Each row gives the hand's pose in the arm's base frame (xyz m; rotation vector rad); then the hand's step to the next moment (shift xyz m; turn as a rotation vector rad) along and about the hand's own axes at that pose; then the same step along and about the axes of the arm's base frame.
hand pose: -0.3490 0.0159 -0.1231 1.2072 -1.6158 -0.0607
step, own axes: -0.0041 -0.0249 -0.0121 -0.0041 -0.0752 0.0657
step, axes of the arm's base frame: 0.0251 -0.0031 -0.0119 0.0001 -0.0668 -0.0743
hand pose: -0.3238 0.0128 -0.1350 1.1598 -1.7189 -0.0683
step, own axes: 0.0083 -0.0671 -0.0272 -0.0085 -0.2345 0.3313
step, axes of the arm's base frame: 0.0645 -0.0296 -0.0167 -0.0949 -0.2682 -0.2897
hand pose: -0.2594 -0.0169 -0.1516 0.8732 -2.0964 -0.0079
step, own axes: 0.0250 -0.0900 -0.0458 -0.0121 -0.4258 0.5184
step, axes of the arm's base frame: 0.0747 -0.0696 0.0202 -0.1148 -0.4649 -0.4700
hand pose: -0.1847 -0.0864 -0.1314 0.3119 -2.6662 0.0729
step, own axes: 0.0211 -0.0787 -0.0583 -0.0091 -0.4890 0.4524
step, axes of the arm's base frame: 0.0249 -0.0750 0.0616 -0.0744 -0.5202 -0.4095
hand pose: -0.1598 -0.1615 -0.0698 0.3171 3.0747 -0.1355
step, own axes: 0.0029 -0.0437 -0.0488 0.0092 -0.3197 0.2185
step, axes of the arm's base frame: -0.0137 -0.0375 0.0520 -0.0664 -0.3300 -0.1917
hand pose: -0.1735 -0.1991 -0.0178 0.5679 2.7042 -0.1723
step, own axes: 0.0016 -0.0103 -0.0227 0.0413 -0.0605 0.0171
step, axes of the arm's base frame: -0.0131 -0.0044 0.0208 -0.0542 -0.0434 -0.0289
